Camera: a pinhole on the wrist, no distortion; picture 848 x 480 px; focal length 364.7 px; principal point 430.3 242.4 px. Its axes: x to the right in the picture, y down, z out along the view. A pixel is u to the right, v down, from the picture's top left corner.
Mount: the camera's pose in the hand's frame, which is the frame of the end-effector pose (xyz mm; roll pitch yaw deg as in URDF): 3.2 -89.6 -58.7 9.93 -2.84 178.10
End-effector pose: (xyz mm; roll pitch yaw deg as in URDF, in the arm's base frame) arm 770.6 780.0 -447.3 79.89 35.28 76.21
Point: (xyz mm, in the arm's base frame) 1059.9 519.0 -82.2
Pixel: 755 133
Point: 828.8 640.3 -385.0
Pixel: 806 177
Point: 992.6 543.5 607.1
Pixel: outside the picture
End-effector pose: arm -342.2 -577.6 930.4 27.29 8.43 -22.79
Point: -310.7 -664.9 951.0
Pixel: 288 175
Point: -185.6 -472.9 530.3
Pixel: behind the camera
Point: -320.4 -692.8 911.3
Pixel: 209 304
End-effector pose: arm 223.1 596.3 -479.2 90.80 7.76 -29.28
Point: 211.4 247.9 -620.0
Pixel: 276 324
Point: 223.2 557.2 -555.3
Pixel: 352 237
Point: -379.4 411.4 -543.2
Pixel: 772 337
